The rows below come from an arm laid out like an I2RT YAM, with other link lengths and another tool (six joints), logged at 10 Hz.
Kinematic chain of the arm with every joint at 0, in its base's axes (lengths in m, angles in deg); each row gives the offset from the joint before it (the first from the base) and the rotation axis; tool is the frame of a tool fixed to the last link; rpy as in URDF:
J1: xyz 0 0 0.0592 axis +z
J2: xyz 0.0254 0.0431 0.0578 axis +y
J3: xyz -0.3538 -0.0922 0 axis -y
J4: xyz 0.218 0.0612 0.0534 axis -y
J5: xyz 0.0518 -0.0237 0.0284 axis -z
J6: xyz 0.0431 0 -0.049 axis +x
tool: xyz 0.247 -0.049 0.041 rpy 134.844 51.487 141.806
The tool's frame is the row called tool.
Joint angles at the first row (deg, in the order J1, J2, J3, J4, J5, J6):
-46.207, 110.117, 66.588, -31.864, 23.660, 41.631
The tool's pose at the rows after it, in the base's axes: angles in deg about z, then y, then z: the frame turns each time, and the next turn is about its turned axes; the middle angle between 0 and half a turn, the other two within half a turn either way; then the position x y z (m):
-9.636 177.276 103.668 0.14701 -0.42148 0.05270
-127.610 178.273 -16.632 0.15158 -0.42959 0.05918
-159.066 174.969 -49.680 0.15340 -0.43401 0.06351
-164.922 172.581 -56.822 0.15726 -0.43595 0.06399
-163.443 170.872 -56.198 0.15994 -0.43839 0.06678
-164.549 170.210 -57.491 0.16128 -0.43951 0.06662
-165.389 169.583 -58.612 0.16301 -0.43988 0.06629
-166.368 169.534 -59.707 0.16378 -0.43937 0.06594
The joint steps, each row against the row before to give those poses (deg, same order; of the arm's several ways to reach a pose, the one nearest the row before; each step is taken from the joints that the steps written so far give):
1.226, 1.858, 2.370, -1.358, 1.854, -1.947
1.332, 1.667, 2.046, -1.560, 3.008, -1.894
1.139, 1.671, 1.856, -2.088, 2.635, -1.110
0.997, 1.450, 1.258, -1.336, 1.609, -0.629
0.718, 0.733, 0.662, -0.540, 1.443, -0.443
0.222, 0.617, 0.665, -0.582, 0.439, -0.013
0.319, 0.527, 0.481, -0.473, 0.409, 0.001
0.087, 0.100, 0.186, -0.274, -0.077, -0.002

